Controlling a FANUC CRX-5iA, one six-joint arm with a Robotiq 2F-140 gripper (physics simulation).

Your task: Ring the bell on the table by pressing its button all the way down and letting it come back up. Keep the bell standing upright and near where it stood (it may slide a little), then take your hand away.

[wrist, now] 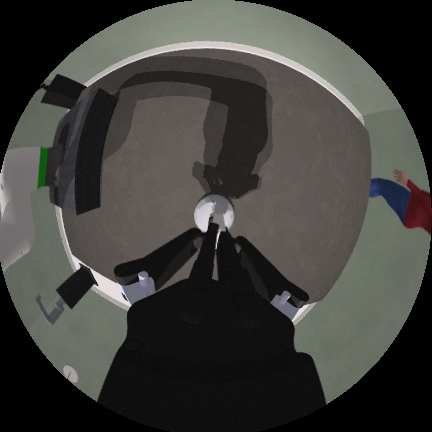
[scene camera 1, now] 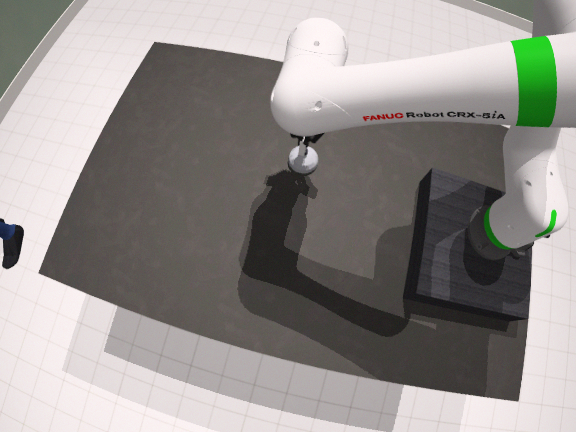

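Pixels of known places: gripper, fingertip midpoint: [wrist: 216, 221] [scene camera 1: 302, 151]; arm's base at its link origin: [wrist: 56, 165] [scene camera 1: 490, 233].
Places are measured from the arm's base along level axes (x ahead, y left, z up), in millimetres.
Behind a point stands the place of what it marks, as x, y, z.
Observation:
The bell [scene camera 1: 303, 161] {523, -147, -51} [wrist: 202, 213] {504, -160, -51}, a small silver dome on a dark base, stands upright on the dark table [scene camera 1: 165, 150] {930, -151, -91} [wrist: 310, 190] {766, -95, -91}. My gripper [wrist: 216, 221] {531, -166, -29} is shut and empty, its two fingertips together. In the wrist view the tips overlap the near edge of the dome, over its middle line. In scene camera 1 the gripper [scene camera 1: 304, 145] {531, -166, -29} points down at the dome from under the arm's wrist. The bell's button is hidden by the fingertips, and I cannot tell whether they touch it.
The arm's dark base block [scene camera 1: 420, 240] {201, 39, -23} [wrist: 90, 155] {195, -12, -45} stands on the table, to the right in scene camera 1. The white forearm [scene camera 1: 425, 90] {388, 7, 471} spans above the table. A person's foot [scene camera 1: 12, 247] shows on the floor at the left; the person [wrist: 417, 207] is beyond the table's right edge in the wrist view.

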